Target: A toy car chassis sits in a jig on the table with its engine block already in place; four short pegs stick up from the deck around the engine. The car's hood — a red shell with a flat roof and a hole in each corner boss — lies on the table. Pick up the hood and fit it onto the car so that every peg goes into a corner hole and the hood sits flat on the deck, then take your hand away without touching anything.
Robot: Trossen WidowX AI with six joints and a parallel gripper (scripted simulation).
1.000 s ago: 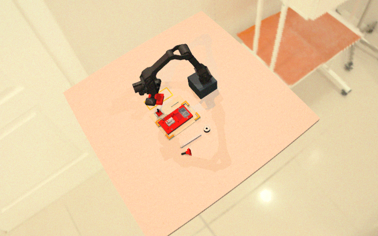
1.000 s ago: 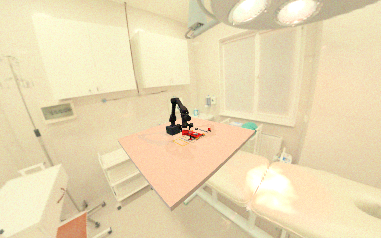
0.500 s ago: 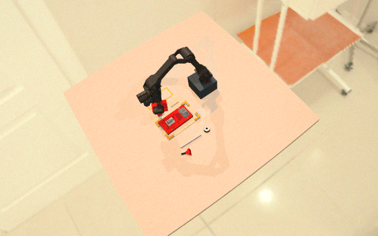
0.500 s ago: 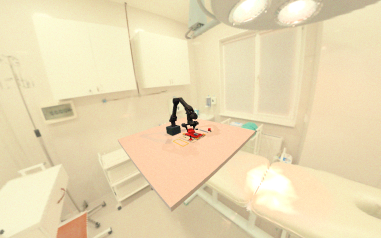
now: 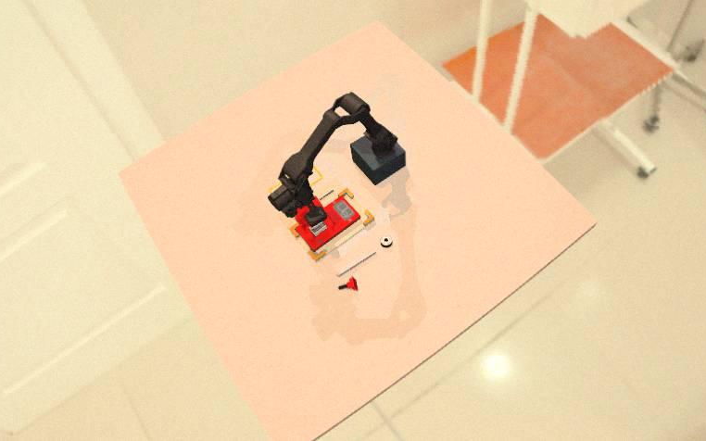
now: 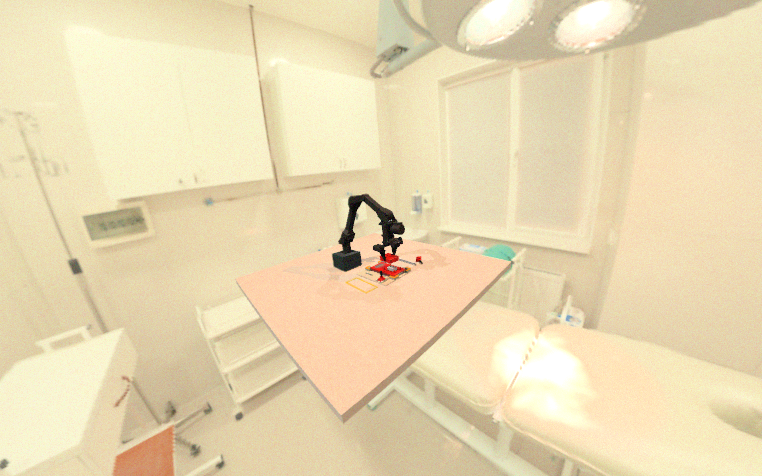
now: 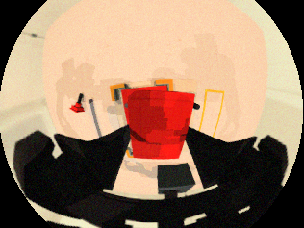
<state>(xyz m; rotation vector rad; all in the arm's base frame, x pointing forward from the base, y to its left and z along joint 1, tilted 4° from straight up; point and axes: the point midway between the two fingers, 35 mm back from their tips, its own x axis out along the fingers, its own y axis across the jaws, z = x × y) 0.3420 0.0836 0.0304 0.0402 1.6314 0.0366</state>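
Right now the grey engine block is 1 cm behind my gripper tip, 3 cm to the left of it and 8 cm below it. From my gripper tip the other things lie so: thin axle rod: 5 cm behind, 20 cm to the left, 10 cm below; then red hood: right at my gripper tip; then wheel: 18 cm behind, 18 cm to the left, 10 cm below.
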